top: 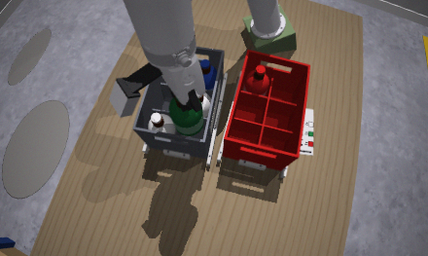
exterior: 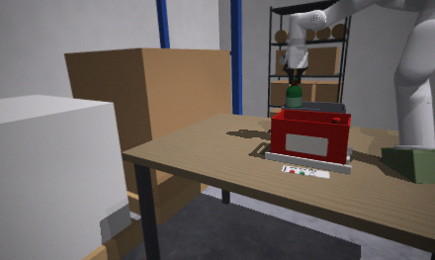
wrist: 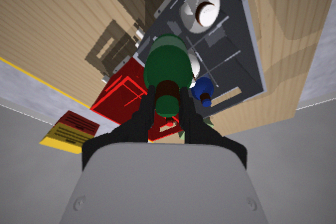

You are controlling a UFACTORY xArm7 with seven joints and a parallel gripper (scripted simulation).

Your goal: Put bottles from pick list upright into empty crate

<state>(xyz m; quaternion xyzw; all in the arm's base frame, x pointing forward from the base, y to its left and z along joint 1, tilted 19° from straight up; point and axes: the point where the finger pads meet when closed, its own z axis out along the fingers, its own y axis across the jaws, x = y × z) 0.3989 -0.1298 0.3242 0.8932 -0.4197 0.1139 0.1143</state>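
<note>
My hand is 70 mm above the green bottle. Round my hand: red crate (220 mm below, 200 mm to the left, 80 mm behind); blue-label bottle (220 mm below, 180 mm behind, 20 mm to the left); grey crate (220 mm below, 90 mm behind, 30 mm to the right).
</note>
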